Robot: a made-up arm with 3 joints. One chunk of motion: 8 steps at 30 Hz.
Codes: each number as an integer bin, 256 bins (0 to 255) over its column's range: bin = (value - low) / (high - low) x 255, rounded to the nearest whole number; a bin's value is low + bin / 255 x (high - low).
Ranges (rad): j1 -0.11..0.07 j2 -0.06..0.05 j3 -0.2..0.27
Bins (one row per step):
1: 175 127 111
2: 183 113 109
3: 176 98 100
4: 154 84 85
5: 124 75 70
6: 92 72 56
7: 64 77 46
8: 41 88 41
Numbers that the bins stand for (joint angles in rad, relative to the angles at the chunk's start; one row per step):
1: 0.0135 -0.0052 0.0046
2: 0.0192 -0.0113 0.0009
3: 0.0142 -0.0177 -0.0157
4: -0.0013 -0.0238 -0.0433
5: -0.0225 -0.0276 -0.0710
6: -0.0451 -0.0289 -0.0968
7: -0.0648 -0.0268 -0.1152
8: -0.0811 -0.0220 -0.1244

